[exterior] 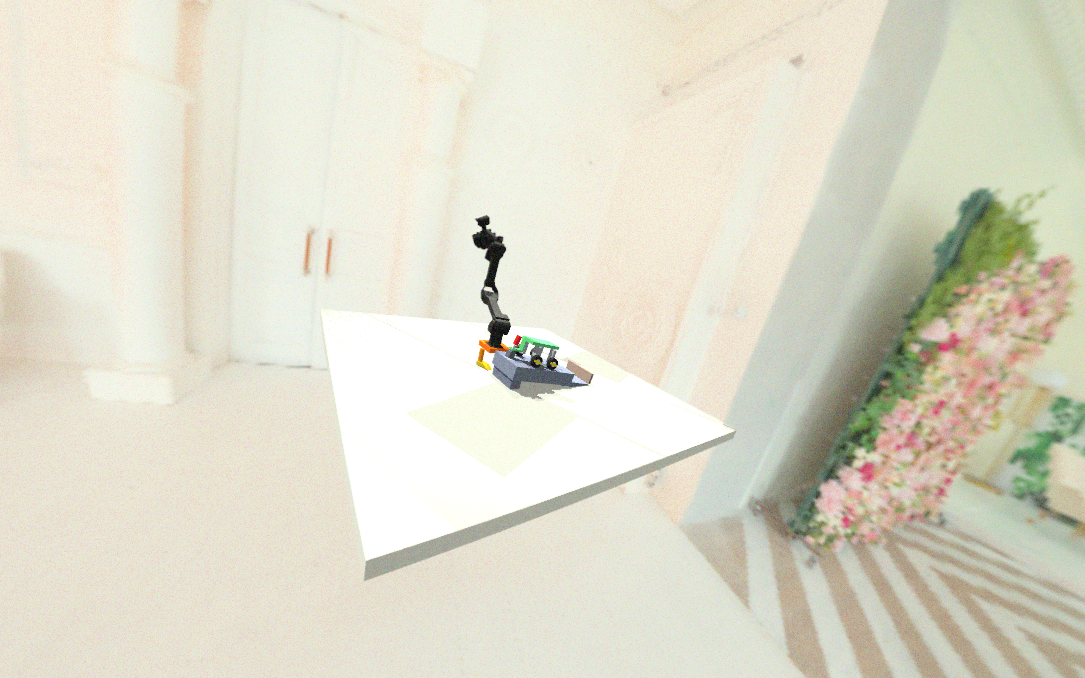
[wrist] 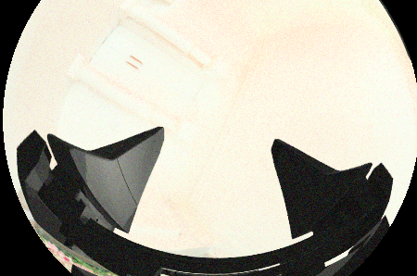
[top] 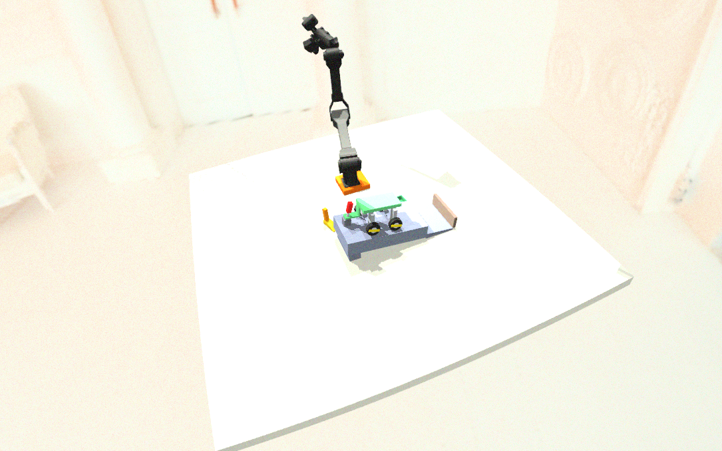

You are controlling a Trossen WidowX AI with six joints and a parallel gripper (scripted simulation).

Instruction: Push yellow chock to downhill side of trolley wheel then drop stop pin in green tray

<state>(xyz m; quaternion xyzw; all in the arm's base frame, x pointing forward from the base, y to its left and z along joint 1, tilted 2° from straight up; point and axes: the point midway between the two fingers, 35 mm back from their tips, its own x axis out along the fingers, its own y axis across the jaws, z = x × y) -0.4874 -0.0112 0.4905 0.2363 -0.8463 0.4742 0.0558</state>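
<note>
Right now the yellow chock is 71 cm ahead of my gripper tip, 52 cm below it and 11 cm to the right of it. The rest, counted from my gripper tip: red-headed stop pin 82 cm ahead, 41 cm below, 6 cm to the right; green tray 70 cm ahead, 54 cm below, 13 cm to the left; trolley 83 cm ahead, 43 cm below, 3 cm to the left.
</note>
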